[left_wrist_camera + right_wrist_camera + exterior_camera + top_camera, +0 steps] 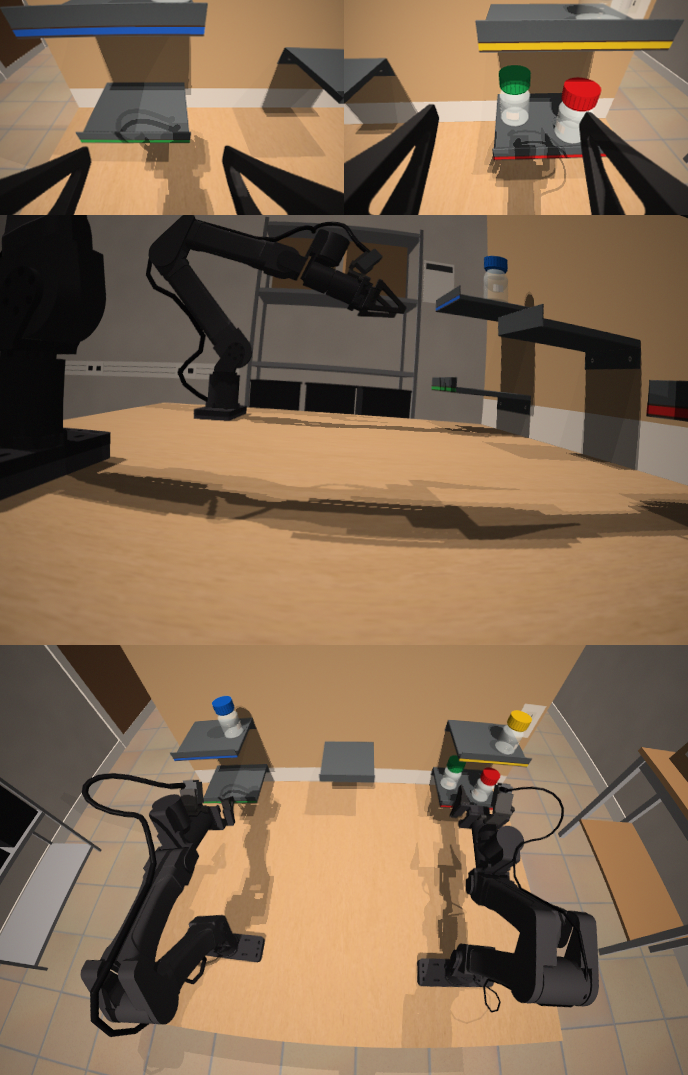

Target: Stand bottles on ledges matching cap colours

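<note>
Now: the green-capped bottle 19 cm ahead of my right hand, 1 cm to the left of it and 13 cm below it. From my right hand the other things lie so: blue-capped bottle (15 cm ahead, 68 cm to the left, 6 cm above); then yellow-capped bottle (16 cm ahead, 10 cm to the right, 6 cm above); then red-capped bottle (16 cm ahead, 10 cm to the right, 13 cm below).
</note>
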